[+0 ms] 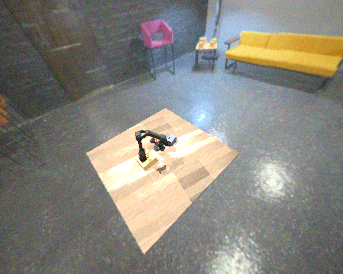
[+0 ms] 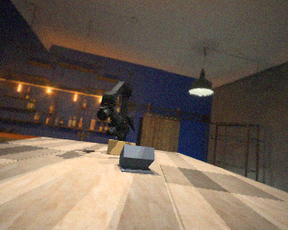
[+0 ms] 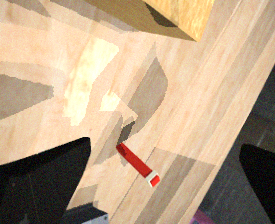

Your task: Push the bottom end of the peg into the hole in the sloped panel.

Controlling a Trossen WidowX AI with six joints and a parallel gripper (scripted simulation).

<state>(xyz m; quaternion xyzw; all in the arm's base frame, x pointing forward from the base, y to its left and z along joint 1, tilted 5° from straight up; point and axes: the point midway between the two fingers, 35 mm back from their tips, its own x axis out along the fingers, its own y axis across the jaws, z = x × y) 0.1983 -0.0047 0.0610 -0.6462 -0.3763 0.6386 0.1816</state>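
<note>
Now: the red square peg 90 mm to the left of my gripper tip, 90 mm ahead of it and 70 mm below it. Round my gripper tip: grey sloped panel (230 mm ahead, 80 mm below, 10 mm to the left).
</note>
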